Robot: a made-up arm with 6 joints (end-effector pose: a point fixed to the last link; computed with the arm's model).
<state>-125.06 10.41 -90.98 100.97 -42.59 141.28</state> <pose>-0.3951 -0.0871 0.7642 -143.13 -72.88 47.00</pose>
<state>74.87 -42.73 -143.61 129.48 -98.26 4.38</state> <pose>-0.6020 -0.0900 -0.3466 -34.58 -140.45 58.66</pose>
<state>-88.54 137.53 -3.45 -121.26 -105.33 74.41</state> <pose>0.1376 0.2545 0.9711 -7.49 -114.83 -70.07</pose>
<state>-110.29 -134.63 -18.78 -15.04 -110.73 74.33</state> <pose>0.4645 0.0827 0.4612 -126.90 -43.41 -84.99</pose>
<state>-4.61 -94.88 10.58 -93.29 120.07 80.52</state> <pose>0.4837 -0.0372 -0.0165 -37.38 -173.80 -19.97</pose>
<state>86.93 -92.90 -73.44 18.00 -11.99 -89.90</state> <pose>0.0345 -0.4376 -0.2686 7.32 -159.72 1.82</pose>
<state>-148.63 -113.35 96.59 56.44 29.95 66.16</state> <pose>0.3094 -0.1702 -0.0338 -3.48 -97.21 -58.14</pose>
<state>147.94 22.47 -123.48 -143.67 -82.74 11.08</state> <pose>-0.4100 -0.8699 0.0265 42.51 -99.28 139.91</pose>
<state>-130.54 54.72 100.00 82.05 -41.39 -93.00</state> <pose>-0.4677 -0.3498 0.1043 -20.11 -124.89 -15.52</pose>
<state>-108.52 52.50 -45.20 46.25 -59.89 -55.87</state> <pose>-0.1946 0.4543 0.4964 -118.32 -5.63 -38.95</pose>
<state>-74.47 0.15 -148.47 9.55 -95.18 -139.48</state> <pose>-0.0148 0.3704 0.4980 -7.90 127.44 -53.30</pose>
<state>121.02 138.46 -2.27 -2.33 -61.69 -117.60</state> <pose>-0.2162 -0.4448 -0.3662 -15.95 -26.25 -15.59</pose>
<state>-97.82 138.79 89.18 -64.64 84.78 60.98</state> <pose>0.1898 -0.2678 0.6181 -26.29 5.86 78.08</pose>
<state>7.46 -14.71 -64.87 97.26 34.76 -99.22</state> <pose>-0.4296 0.3673 -0.5761 73.91 -136.80 -79.32</pose>
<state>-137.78 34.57 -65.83 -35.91 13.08 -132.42</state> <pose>-0.2133 0.1410 0.4327 -119.97 -12.22 -85.93</pose>
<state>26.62 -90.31 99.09 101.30 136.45 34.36</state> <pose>0.1955 0.0083 0.2904 107.45 -37.72 -24.44</pose>
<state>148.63 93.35 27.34 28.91 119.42 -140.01</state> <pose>-0.5247 -0.4361 -0.0070 -90.41 51.41 106.34</pose>
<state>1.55 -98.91 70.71 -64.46 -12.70 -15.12</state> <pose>0.0815 -0.0996 0.2476 -11.12 -80.82 122.35</pose>
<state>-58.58 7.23 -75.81 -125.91 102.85 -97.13</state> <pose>-0.5990 0.3776 -0.0872 -113.96 -100.53 78.77</pose>
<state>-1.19 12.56 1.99 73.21 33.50 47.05</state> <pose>-0.3863 0.0662 -0.2574 -14.52 27.44 16.92</pose>
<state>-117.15 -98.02 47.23 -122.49 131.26 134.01</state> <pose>0.4387 -0.0991 -0.1884 108.00 19.30 135.64</pose>
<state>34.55 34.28 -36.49 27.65 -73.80 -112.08</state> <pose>-0.1273 -0.1351 -0.4304 75.49 77.83 56.96</pose>
